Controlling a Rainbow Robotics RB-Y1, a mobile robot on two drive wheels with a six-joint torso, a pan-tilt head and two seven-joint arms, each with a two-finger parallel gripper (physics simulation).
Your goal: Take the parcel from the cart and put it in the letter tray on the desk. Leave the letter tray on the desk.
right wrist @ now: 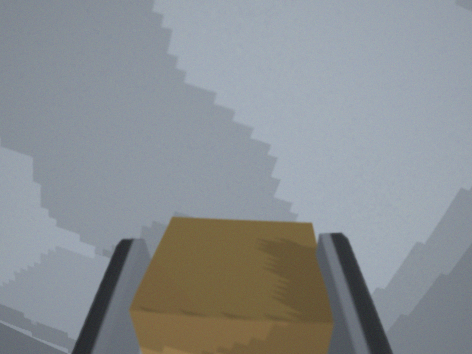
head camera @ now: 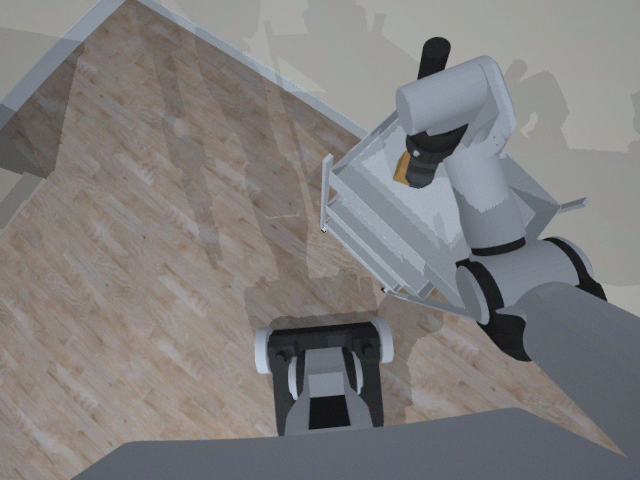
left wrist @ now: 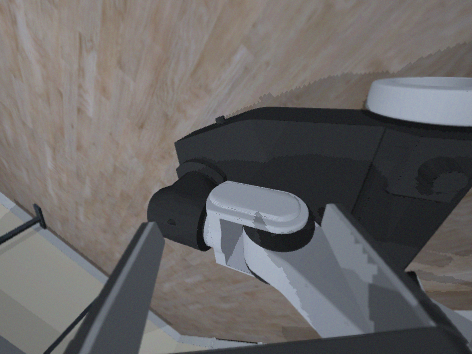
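Where they show: left gripper, fingertip midpoint: [left wrist: 242,223]; right gripper, fingertip midpoint: [right wrist: 232,254] [head camera: 418,172]; robot's base at its link origin: [head camera: 323,338].
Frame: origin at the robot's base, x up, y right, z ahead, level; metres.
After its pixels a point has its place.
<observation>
The parcel, an orange-brown box [head camera: 401,169] @(x 0.713, y 0.208, z 0.537 m) [right wrist: 230,270] @(x 0.694, y 0.260, z 0.539 m), is in the upper part of the cart, partly hidden by my right wrist in the head view. The cart [head camera: 377,204] @(x 0.663, y 0.158, z 0.474 m) [right wrist: 360,100] @(x 0.663, y 0.287, z 0.481 m) is light grey with raised sides and stands at the upper right of the head view. My right gripper [right wrist: 232,254] @(x 0.686, y 0.260, z 0.539 m) is shut on the parcel, one finger along each side; its fingers are hidden in the head view. Whether the parcel is off the cart's surface I cannot tell. My left gripper [left wrist: 242,223] @(x 0.481, y -0.252, z -0.223 m) is open and empty, above my own base. The letter tray and desk cannot be made out.
My wheeled base [head camera: 323,335] @(x 0.188, y 0.002, z 0.064 m) [left wrist: 300,145] @(x 0.170, y -0.177, z -0.210 m) stands on the wood floor [head camera: 155,310] @(x 0.001, y -0.851, z 0.196 m) below and left of the cart. A pale wall [head camera: 584,77] @(x 0.780, y 0.674, z 0.721 m) runs behind the cart. A grey edge [head camera: 19,200] @(x 0.045, y -1.690, z 0.860 m) shows at the far left. A dark bar [left wrist: 22,230] shows in the left wrist view.
</observation>
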